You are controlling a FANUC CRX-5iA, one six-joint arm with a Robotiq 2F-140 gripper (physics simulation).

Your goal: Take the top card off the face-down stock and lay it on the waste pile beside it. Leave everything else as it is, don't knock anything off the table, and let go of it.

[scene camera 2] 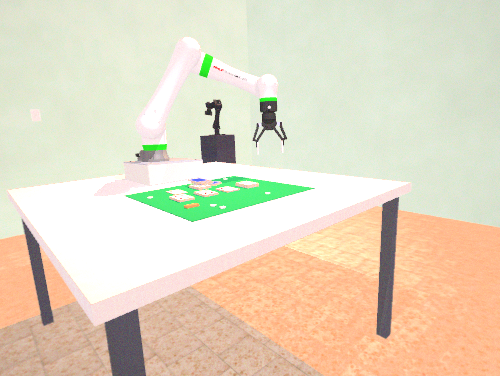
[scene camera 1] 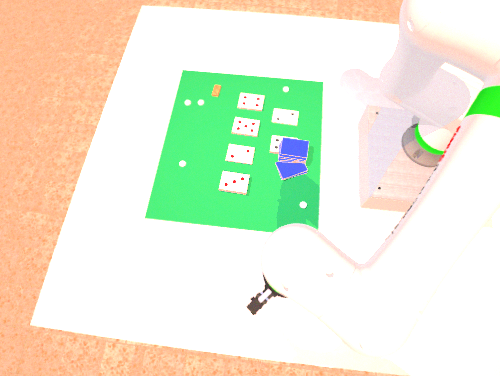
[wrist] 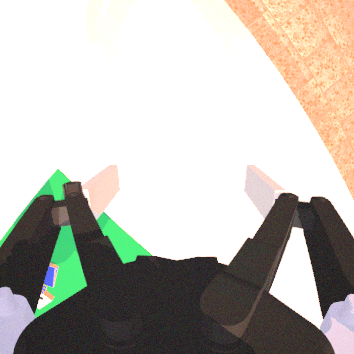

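Where they show: gripper, between the fingertips: (scene camera 2: pixel 270 153) (wrist: pixel 181 177); arm's base, origin of its link: (scene camera 2: pixel 156 160) (scene camera 1: pixel 425 145).
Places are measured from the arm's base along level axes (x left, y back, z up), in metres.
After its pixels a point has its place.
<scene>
Blue face-down cards (scene camera 1: pixel 294 147) @[x -0.021, y -0.398, z -0.067 m] (scene camera 2: pixel 200 180) @[x -0.026, y -0.418, z -0.066 m] (wrist: pixel 51 275) lie slipped and fanned at the mat's robot side. They overlap a face-up card (scene camera 1: pixel 274 144) @[x -0.042, y -0.463, z -0.084 m] with black pips. A blue card (scene camera 1: pixel 292 170) @[x 0.053, y -0.404, z -0.087 m] lies askew at their lower edge in scene view 1. Another face-up card (scene camera 1: pixel 285 117) @[x -0.158, y -0.423, z -0.093 m] lies above them in that view. I cannot tell for certain which pile is the waste. My gripper (scene camera 2: pixel 270 148) @[x 0.431, y -0.462, z 0.016 m] (wrist: pixel 181 177) @[x 0.431, y -0.462, z 0.016 m] is open and empty, high above the white table, off the mat and well away from the cards. In scene view 1 the arm partly hides it.
A column of face-up piles, including one (scene camera 1: pixel 234 182) @[x 0.103, y -0.591, z -0.082 m] with three red pips, lies on the green mat (scene camera 1: pixel 170 195) @[x 0.148, y -0.795, z -0.096 m] (scene camera 2: pixel 280 190) @[x 0.109, y -0.775, z -0.096 m]. Several white discs, including one (scene camera 1: pixel 303 205) @[x 0.172, y -0.371, z -0.092 m], and an orange block (scene camera 1: pixel 216 90) @[x -0.269, y -0.676, z -0.088 m] (scene camera 2: pixel 191 206) @[x -0.279, y -0.686, z -0.092 m] lie there too. The robot's base block (scene camera 1: pixel 385 200) @[x 0.177, y -0.140, z -0.021 m] (scene camera 2: pixel 137 172) @[x -0.131, y -0.032, z -0.044 m] stands beside the mat.
</scene>
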